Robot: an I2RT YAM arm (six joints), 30 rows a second.
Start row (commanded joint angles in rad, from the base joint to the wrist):
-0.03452, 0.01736, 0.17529, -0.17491, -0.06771, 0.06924
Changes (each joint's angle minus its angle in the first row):
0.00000, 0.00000, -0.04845, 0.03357, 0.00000, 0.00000
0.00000, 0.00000, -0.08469, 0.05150, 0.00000, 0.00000
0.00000, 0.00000, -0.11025, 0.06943, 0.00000, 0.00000
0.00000, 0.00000, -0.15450, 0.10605, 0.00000, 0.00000
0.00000, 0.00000, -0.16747, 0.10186, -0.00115, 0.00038
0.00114, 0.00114, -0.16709, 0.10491, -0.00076, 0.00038
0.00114, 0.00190, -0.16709, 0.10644, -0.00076, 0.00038
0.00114, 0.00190, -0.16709, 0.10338, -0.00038, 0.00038
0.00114, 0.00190, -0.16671, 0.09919, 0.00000, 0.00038
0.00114, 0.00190, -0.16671, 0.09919, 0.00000, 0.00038
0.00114, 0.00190, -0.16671, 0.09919, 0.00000, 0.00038
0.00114, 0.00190, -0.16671, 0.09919, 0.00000, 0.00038
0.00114, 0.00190, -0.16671, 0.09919, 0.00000, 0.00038
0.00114, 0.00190, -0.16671, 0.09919, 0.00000, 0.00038
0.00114, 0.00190, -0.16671, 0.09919, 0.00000, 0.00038
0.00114, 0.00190, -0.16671, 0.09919, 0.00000, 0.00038
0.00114, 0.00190, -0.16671, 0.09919, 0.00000, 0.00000
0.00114, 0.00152, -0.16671, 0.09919, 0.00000, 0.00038
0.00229, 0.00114, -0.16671, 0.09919, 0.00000, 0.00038
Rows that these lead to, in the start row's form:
-0.03452, 0.01736, 0.12684, -0.14134, -0.06771, 0.06924
-0.03452, 0.01736, 0.09060, -0.12341, -0.06771, 0.06924
-0.03452, 0.01736, 0.06504, -0.10548, -0.06771, 0.06924
-0.03452, 0.01736, 0.02079, -0.06886, -0.06771, 0.06924
-0.03452, 0.01736, 0.00782, -0.07305, -0.06886, 0.06962
-0.03338, 0.01850, 0.00820, -0.07000, -0.06847, 0.06962
-0.03338, 0.01926, 0.00820, -0.06847, -0.06847, 0.06962
-0.03338, 0.01926, 0.00820, -0.07153, -0.06809, 0.06962
-0.03338, 0.01926, 0.00858, -0.07572, -0.06771, 0.06962
-0.03338, 0.01926, 0.00858, -0.07572, -0.06771, 0.06962
-0.03338, 0.01926, 0.00858, -0.07572, -0.06771, 0.06962
-0.03338, 0.01926, 0.00858, -0.07572, -0.06771, 0.06962
-0.03338, 0.01926, 0.00858, -0.07572, -0.06771, 0.06962
-0.03338, 0.01926, 0.00858, -0.07572, -0.06771, 0.06962
-0.03338, 0.01926, 0.00858, -0.07572, -0.06771, 0.06962
-0.03338, 0.01926, 0.00858, -0.07572, -0.06771, 0.06962
-0.03338, 0.01926, 0.00858, -0.07572, -0.06771, 0.06924
-0.03338, 0.01888, 0.00858, -0.07572, -0.06771, 0.06962
-0.03223, 0.01850, 0.00858, -0.07572, -0.06771, 0.06962

